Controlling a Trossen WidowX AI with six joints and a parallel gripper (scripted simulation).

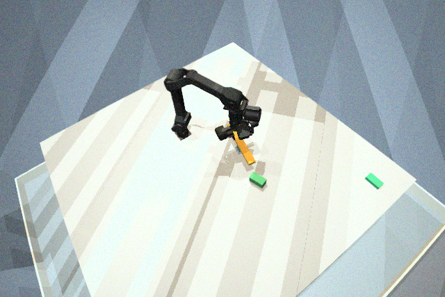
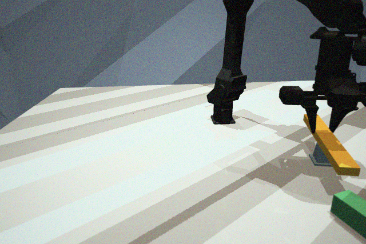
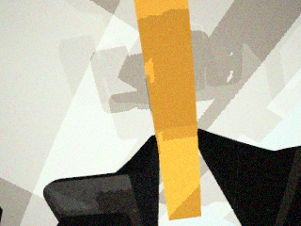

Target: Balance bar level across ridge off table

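My gripper tip is now 3 cm short of the orange-yellow bar and 1 cm to the left of it.
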